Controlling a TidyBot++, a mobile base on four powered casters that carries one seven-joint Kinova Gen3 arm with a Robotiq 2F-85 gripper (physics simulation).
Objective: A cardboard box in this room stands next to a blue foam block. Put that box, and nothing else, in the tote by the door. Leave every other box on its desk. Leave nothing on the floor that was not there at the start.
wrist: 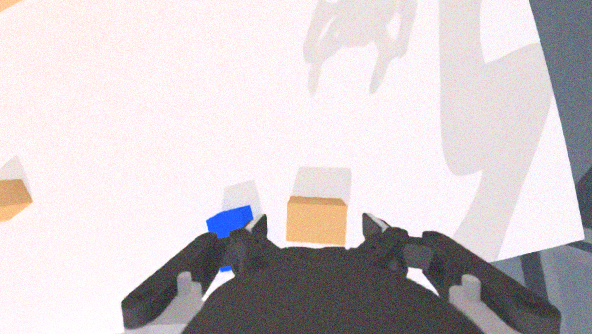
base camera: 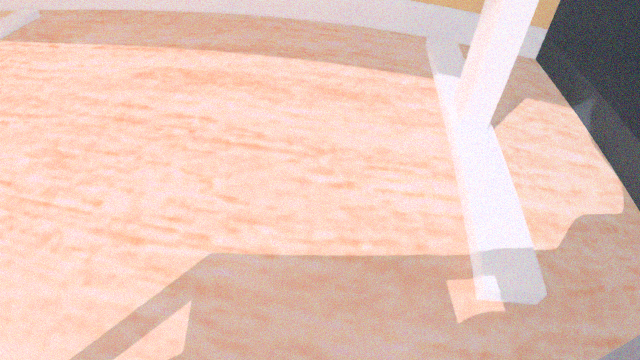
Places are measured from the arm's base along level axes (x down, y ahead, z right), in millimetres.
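Pixels of known places: gripper, fingertip midpoint: point(wrist: 313, 223).
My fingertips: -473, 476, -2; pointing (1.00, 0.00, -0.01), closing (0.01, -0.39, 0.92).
Observation:
Behind a point stands the place of what it marks, as x, y, z.
A tan cardboard box point(wrist: 316, 221) @(-373, 442, -11) lies on the white desk top point(wrist: 150, 100) @(-323, 767, -210) in the wrist view, squared up with the gripper. The blue foam block point(wrist: 231, 221) @(-368, 494, -136) is just left of it, with a gap between them; the left finger partly covers the block. My gripper point(wrist: 313, 223) @(-473, 476, -2) is open and empty. Its fingertips appear on either side of the box in the picture, the left one between box and block. The height of the fingertips above the desk is hard to tell. The tote does not show in either view.
Another tan box point(wrist: 13, 199) @(-347, 722, -578) is at the left edge of the wrist view. The desk's right edge borders a dark grey surface point(wrist: 560, 65) @(-137, 472, 736). In the base view, a white desk leg point(base camera: 495, 185) @(372, 427, 294) stands on the wood floor point(base camera: 250, 150) @(396, 513, -54), at the right.

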